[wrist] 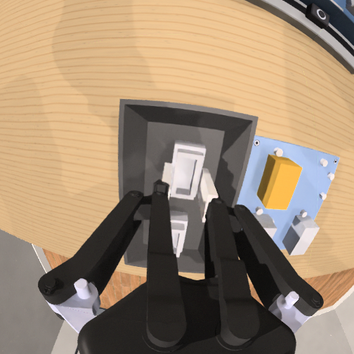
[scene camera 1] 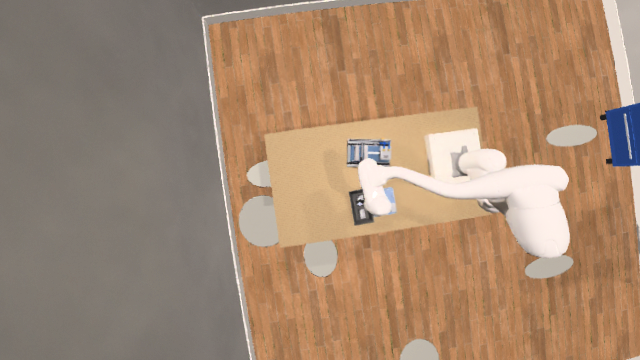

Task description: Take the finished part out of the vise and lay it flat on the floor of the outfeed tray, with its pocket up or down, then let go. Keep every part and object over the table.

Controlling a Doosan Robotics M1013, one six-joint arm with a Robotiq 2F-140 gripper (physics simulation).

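Places are measured from the arm's base along level axes (x ahead, y left, z up), in metres.
Pixels of known places: gripper, fingertip midpoint: (scene camera 1: pixel 360 200); arm's base, link origin: (scene camera 1: pixel 462 164).
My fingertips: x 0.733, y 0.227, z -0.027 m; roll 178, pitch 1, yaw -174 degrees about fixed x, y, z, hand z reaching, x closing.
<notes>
Ahead of a thing's pixels: the offset from my fingertips to its top centre. Level surfaces: height alone.
The finished part (wrist: pixel 188 170), a pale block with a rectangular pocket facing up toward the camera, is between the pale fingertips of my gripper (wrist: pixel 184 176), which is shut on it. In the wrist view it overlaps the inside of the dark outfeed tray (wrist: pixel 134 150) (scene camera 1: pixel 353 212) and appears above its floor; the exact gap is hard to judge. A second pale part (wrist: pixel 177 234) lies in the tray nearer the gripper base, partly hidden by the fingers. In the scene view the arm hides the gripper. I cannot clearly make out the vise.
A light-blue plate {dz -0.022, dx -0.166, dy +0.017 m} (wrist: pixel 312 177) (scene camera 1: pixel 391 200) with an orange block (wrist: pixel 280 181) and grey blocks (wrist: pixel 301 234) adjoins the tray's right side in the wrist view. A blue railed fixture {dz +0.069, dx -0.073, dy -0.330 m} (scene camera 1: pixel 370 152) and a white box (scene camera 1: pixel 440 145) stand elsewhere on the wooden table {dz -0.031 m} (scene camera 1: pixel 300 190).
</notes>
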